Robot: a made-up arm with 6 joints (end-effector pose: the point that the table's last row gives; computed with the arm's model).
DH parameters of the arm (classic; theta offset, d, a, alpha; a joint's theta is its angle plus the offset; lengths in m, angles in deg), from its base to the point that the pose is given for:
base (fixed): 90 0.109 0 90
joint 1: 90 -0.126 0.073 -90
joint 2: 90 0.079 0.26 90
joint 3: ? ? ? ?
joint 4: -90 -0.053 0.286 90
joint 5: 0 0.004 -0.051 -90
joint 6: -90 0.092 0.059 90
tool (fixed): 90 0.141 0 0
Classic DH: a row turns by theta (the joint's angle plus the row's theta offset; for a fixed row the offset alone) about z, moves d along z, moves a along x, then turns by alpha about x.
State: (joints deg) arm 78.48 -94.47 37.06 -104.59 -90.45 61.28
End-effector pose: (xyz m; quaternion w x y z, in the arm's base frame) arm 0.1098 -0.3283 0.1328 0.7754 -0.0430 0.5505 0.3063
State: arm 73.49 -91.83 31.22 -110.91 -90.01 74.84
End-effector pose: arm 0.1331 -0.3719 0.1832 0.8188 -0.0110 0.5515 0.1587
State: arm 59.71 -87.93 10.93 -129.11 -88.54 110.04
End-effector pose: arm 0.1582 -0.3869 0.3823 0.9044 0.0184 0.3999 -0.1479
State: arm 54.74 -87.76 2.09 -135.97 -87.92 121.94
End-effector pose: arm 0.1655 -0.3400 0.4490 0.9274 0.0042 0.3145 -0.2023
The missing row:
joint 3: -90 -0.031 0.363 90
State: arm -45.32 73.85 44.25 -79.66 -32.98 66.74
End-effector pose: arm -0.2651 -0.1142 0.0075 0.6811 -0.4674 -0.5173 0.2236
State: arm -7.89 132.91 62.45 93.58 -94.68 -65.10
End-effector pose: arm 0.4020 0.2678 -0.5647 0.2015 -0.8658 -0.0594 0.4541
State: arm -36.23 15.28 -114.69 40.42 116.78 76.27
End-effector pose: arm 0.0866 -0.2104 0.0452 0.1127 -0.4846 -0.8584 0.1250
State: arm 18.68 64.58 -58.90 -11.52 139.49 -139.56
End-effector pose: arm 0.1432 0.2292 0.2081 0.3844 0.0658 -0.1673 0.9055
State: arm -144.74 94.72 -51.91 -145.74 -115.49 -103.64
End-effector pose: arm -0.3216 -0.0788 0.3068 0.1841 -0.3489 0.1505 -0.9065
